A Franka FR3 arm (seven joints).
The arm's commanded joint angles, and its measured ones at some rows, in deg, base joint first. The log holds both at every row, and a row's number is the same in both.
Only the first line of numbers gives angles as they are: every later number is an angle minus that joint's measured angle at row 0.
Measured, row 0:
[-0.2, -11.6, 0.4, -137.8, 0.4, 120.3, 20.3]
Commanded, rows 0 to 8:
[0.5, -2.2, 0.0, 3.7, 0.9, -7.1, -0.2]
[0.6, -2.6, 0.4, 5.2, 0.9, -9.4, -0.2]
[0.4, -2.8, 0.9, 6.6, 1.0, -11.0, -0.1]
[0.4, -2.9, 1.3, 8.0, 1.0, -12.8, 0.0]
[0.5, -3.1, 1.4, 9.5, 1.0, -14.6, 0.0]
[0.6, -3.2, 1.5, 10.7, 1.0, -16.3, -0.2]
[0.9, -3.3, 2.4, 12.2, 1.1, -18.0, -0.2]
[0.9, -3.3, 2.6, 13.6, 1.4, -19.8, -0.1]
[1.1, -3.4, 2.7, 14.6, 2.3, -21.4, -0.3]
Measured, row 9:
[0.6, -3.2, 1.9, 10.7, 0.2, -16.0, 0.0]
